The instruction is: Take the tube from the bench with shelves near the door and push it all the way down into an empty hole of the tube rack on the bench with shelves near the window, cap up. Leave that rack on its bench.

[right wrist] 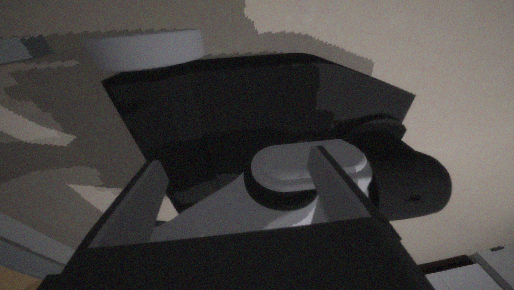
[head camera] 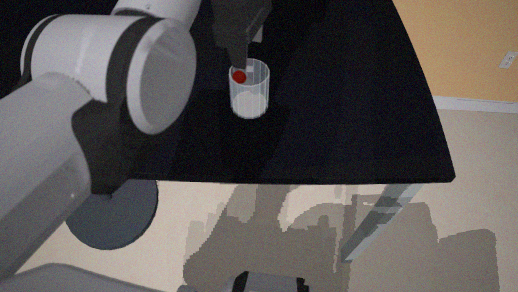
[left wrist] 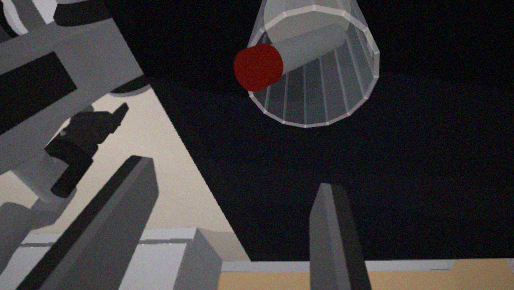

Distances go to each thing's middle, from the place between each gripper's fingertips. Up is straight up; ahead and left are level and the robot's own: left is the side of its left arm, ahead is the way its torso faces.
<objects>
The red-capped tube point(left wrist: 257, 67) is 110 mm below my left hand and 30 mm ahead of it.
I see my right gripper 530 mm short of the red-capped tube, 310 mm to the right of it and 410 mm below it.
</objects>
